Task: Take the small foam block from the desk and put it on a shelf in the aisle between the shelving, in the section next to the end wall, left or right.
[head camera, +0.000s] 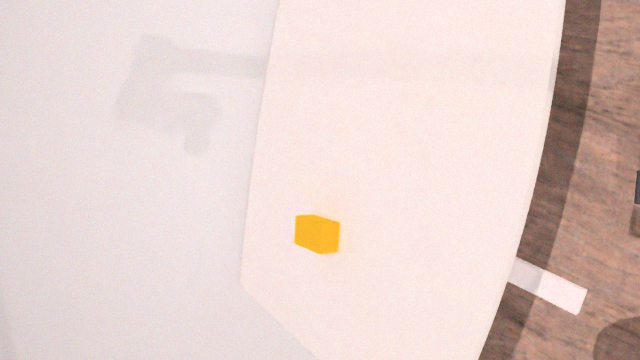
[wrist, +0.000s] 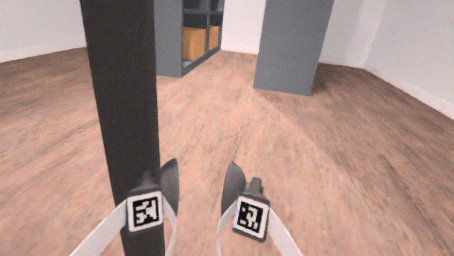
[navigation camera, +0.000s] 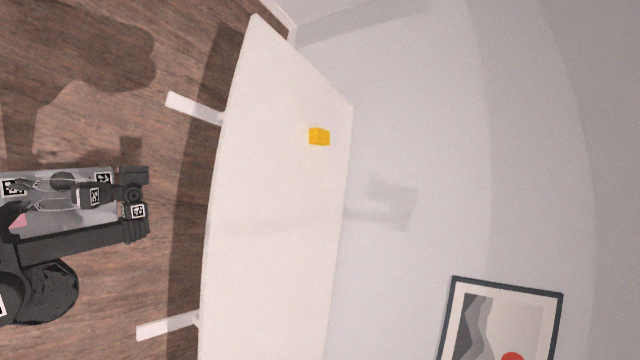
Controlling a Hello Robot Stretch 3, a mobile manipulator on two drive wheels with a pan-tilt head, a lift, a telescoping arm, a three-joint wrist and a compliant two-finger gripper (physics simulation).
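Where they show: gripper, between the fingertips: (wrist: 202, 179) (navigation camera: 10, 196); robot's base, origin of its link: (navigation camera: 63, 180).
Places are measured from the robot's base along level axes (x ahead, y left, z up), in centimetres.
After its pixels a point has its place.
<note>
The small foam block (head camera: 317, 234) @(x 13.8, y -75.8, z 76.6 cm) (navigation camera: 319, 136) @(x 14.2, y -75.7, z 76.6 cm) is yellow-orange and lies on the white desk (head camera: 425, 150) @(x -2.4, y -52.8, z 72.1 cm) (navigation camera: 275, 200) @(x -8.4, y -54.6, z 72.1 cm), near its wall-side edge and toward one end. My gripper (wrist: 202, 179) @(x -0.7, y 10.3, z 42.2 cm) (navigation camera: 25, 196) is open and empty. In the navigation view it is folded back over the robot's base, beside the desk and apart from the block. Grey shelving shows in the wrist view: an open-fronted unit (wrist: 169, 42) @(x -26.8, y 190.5, z 28.1 cm) at left of centre, and the side panel of another unit (wrist: 294, 47) @(x 67.0, y 166.4, z 35.5 cm) at the right, with an aisle between them.
Orange boxes (wrist: 193, 44) @(x -9.1, y 229.6, z 22.8 cm) stand in the left shelving. A white end wall (wrist: 241, 30) @(x 57.3, y 361.6, z 31.2 cm) lies behind the aisle. Desk feet (navigation camera: 192, 107) (navigation camera: 167, 326) (head camera: 560, 292) stick out over the wooden floor. A framed picture (navigation camera: 500, 320) @(x -61.7, y -97.9, z 152.9 cm) hangs on the wall beyond the desk.
</note>
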